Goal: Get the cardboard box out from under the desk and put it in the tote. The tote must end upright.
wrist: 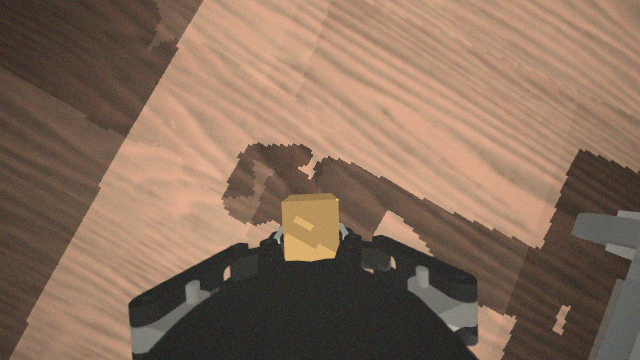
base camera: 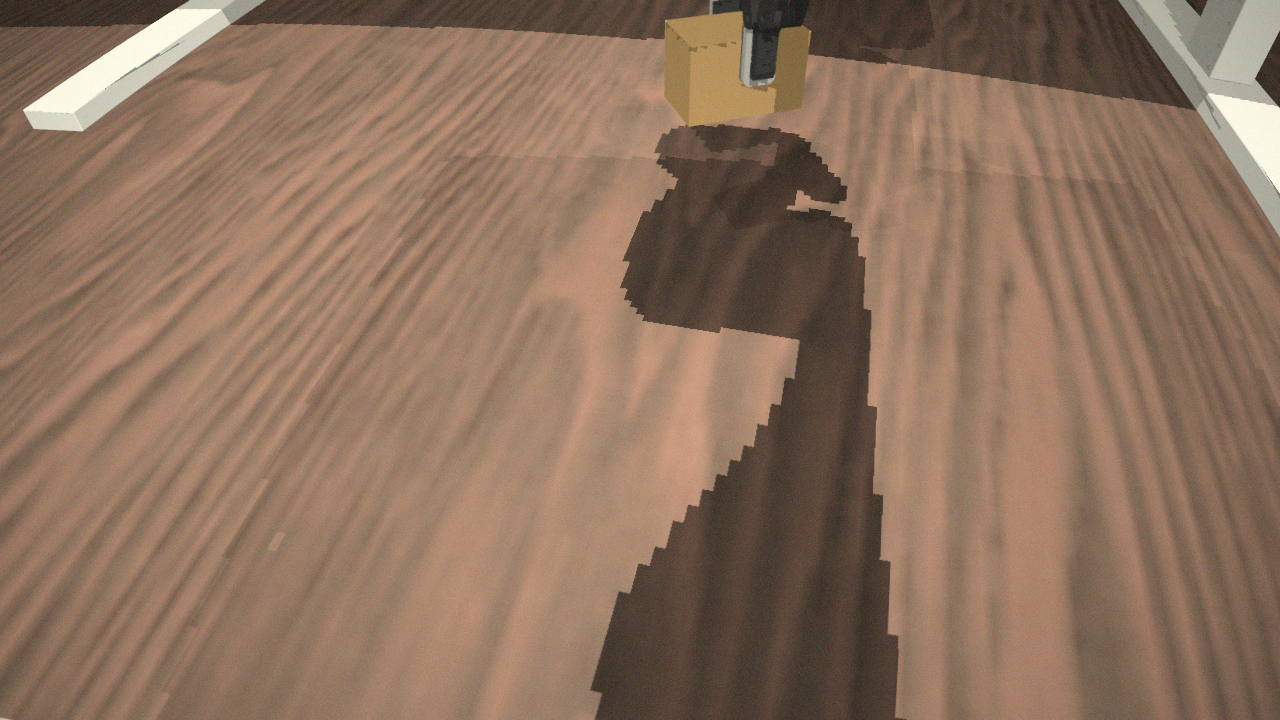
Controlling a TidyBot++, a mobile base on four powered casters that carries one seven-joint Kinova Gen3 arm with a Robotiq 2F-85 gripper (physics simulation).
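Places are measured from the arm's base along level axes (x back, y right, z up), in metres.
Pixels of known places: gripper, fingertip midpoint: (wrist: 312, 234) (base camera: 739, 66).
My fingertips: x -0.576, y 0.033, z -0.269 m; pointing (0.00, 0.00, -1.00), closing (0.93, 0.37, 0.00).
Behind a point stands the place of what it marks.
The cardboard box (base camera: 716, 85) @(y 0.017, x -0.545, z -0.268 m) (wrist: 310, 227) @(y 0.047, x -0.583, z -0.240 m) is a small tan block, at the top, right of the middle, in the base camera view and at the middle in the wrist view. My gripper (wrist: 312, 234) @(y 0.032, x -0.576, z -0.269 m) is shut on it, one finger on each side, and holds it above the wooden floor. In the base camera view one dark finger covers part of the box's front, and the upper part of the gripper is cut off by the frame's top edge. The tote does not show in either view, and no desk that I can make out for certain.
A white bar (base camera: 134, 67) lies along the floor (base camera: 447, 402) @(y -0.141, x -0.388, z -0.396 m) at the upper left. Another white frame piece (base camera: 1248, 134) with an upright post stands at the upper right. In the wrist view grey parts (wrist: 617, 310) @(y 0.054, x -0.151, z -0.305 m) show at the right edge. Shadows of the arm fall across the floor.
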